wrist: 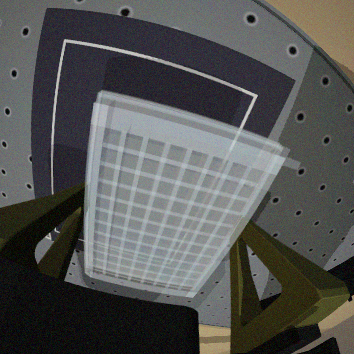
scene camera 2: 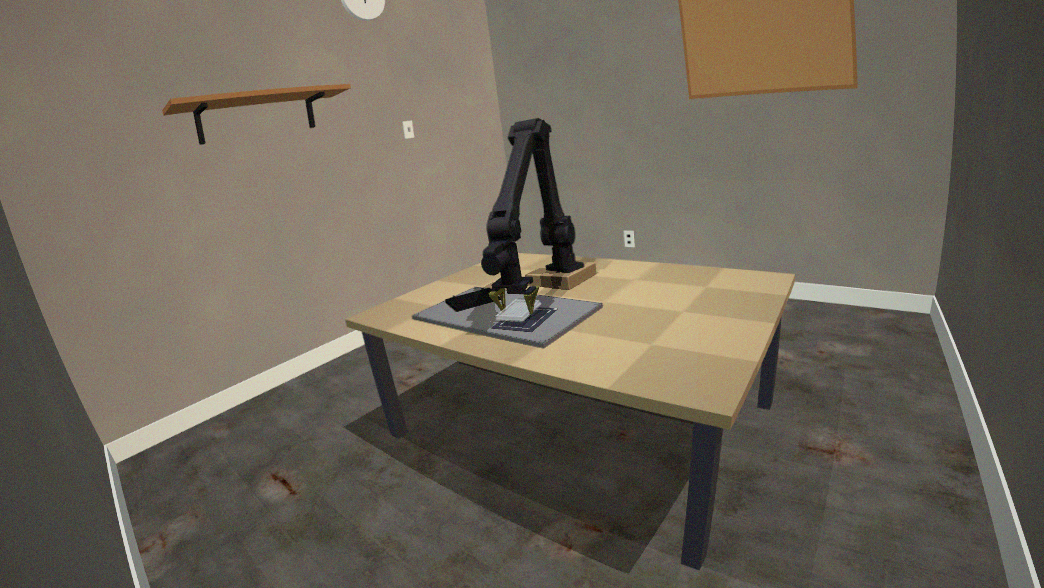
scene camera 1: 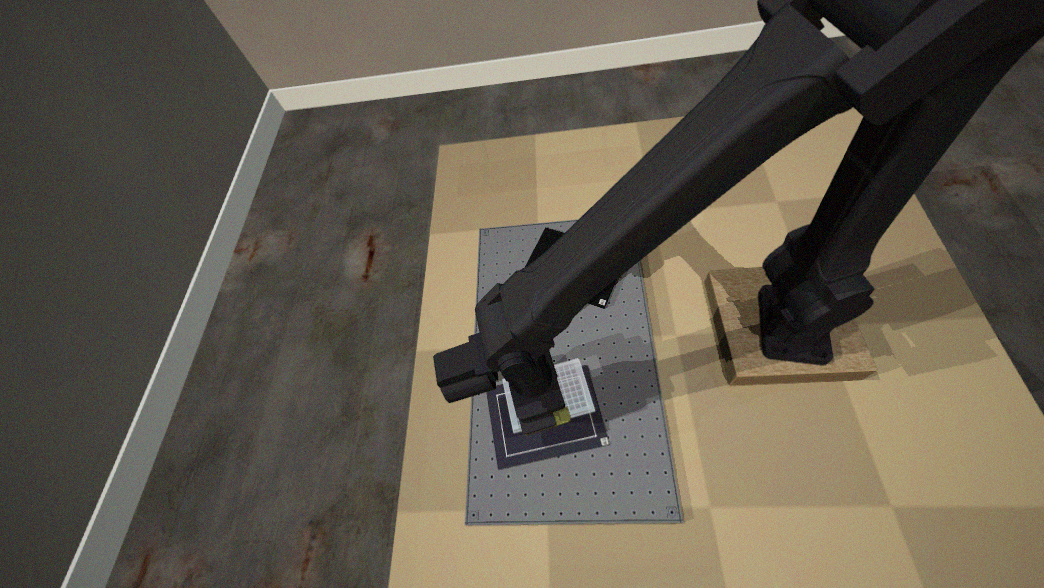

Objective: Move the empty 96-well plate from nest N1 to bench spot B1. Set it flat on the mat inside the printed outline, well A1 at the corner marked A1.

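Frame: origin at the arm's base, x ahead, y left, z up, level; millimetres.
Where they show: gripper, fingertip midpoint: point(wrist: 163, 207) point(scene camera 2: 517, 313) point(scene camera 1: 542, 397); arm's base at its link origin: point(scene camera 2: 564, 268) point(scene camera 1: 791, 325).
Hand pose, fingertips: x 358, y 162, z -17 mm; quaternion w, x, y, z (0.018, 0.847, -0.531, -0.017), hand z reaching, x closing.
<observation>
Each offset is from my fingertips to the top centre of the thing. "spot": to the spot under its first point. Level surfaces: height alone.
The clear-white 96-well plate {dx -8, dy -3, dz +16 mm} point(scene camera 1: 573, 387) point(scene camera 2: 517, 310) point(wrist: 170, 200) is held over the dark mat {dz -10 mm} point(scene camera 1: 551, 439) point(scene camera 2: 536, 321) point(wrist: 150, 35). In the wrist view it looks turned and shifted relative to the white outline {spot: dx +57, dy +48, dz -10 mm} point(wrist: 160, 61), overhanging the mat at the right. Its shadow falls on the mat, and it appears slightly above it. My gripper point(scene camera 2: 515, 303) point(wrist: 163, 207) is shut on the plate, with olive fingers at two opposite sides. In scene camera 1 the wrist hides part of the plate. A small white tag {spot: dx -101, dy +49, dz -10 mm} point(scene camera 1: 604, 441) marks one mat corner; the plate's well A1 cannot be made out.
The black nest {dx -15, dy -249, dz +10 mm} point(scene camera 1: 544, 244) point(scene camera 2: 467, 300) lies tilted at the back of the grey perforated board point(scene camera 1: 569, 504) point(scene camera 2: 438, 315), partly hidden by my arm in scene camera 1. The arm's base stands on a wooden block point(scene camera 1: 803, 378) point(scene camera 2: 558, 281) beside the board.
</observation>
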